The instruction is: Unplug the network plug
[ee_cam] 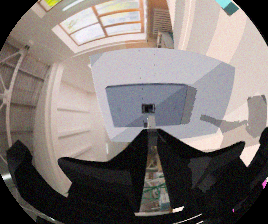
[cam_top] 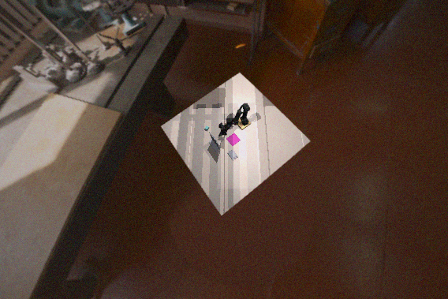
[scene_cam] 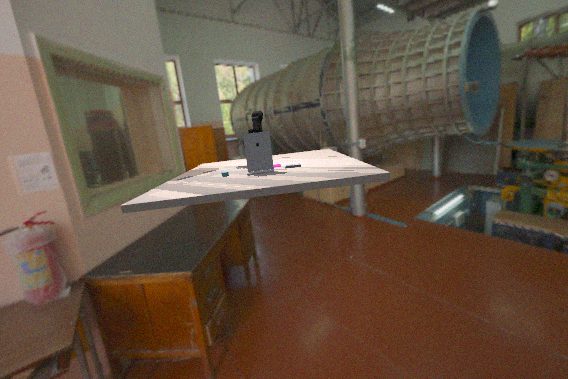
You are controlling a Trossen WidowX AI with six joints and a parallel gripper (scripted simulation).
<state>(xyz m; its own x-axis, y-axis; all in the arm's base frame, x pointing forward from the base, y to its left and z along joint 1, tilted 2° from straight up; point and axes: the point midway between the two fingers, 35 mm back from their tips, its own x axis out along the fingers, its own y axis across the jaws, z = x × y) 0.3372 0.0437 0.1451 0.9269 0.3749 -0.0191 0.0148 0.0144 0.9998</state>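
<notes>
The magenta marked square lies 180 mm below my gripper tip, 140 mm behind it and 50 mm to the left of it. Also, from my gripper tip: dark grey flat piece (220 mm to the left, 180 mm below, 50 mm behind); then network plug (10 mm ahead); then grey upright panel (70 mm below, 70 mm ahead, 10 mm to the left).
</notes>
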